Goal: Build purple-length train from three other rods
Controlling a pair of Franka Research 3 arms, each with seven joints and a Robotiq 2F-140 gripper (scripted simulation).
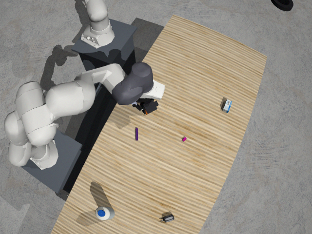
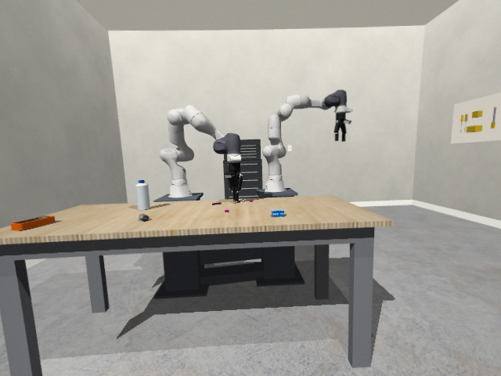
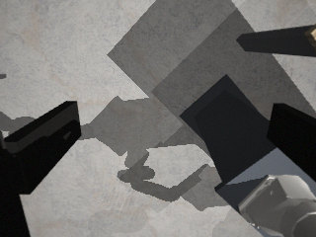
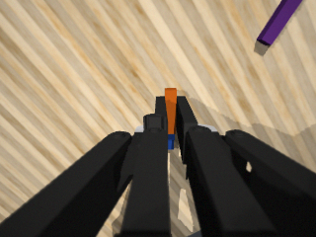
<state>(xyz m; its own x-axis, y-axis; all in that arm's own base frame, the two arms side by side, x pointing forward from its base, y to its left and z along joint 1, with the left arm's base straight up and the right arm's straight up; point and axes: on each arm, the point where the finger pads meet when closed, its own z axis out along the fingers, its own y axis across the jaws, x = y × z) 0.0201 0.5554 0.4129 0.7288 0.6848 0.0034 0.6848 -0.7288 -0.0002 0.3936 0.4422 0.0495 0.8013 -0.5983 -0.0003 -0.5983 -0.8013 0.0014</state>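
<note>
My right gripper is now 30 mm above the orange rod. Round my right hand: white bottle (10 mm ahead, 560 mm to the right, 40 mm above); then purple rod (120 mm to the right, 40 mm below); then blue-and-white box (400 mm ahead, 170 mm to the left, 30 mm below).
</note>
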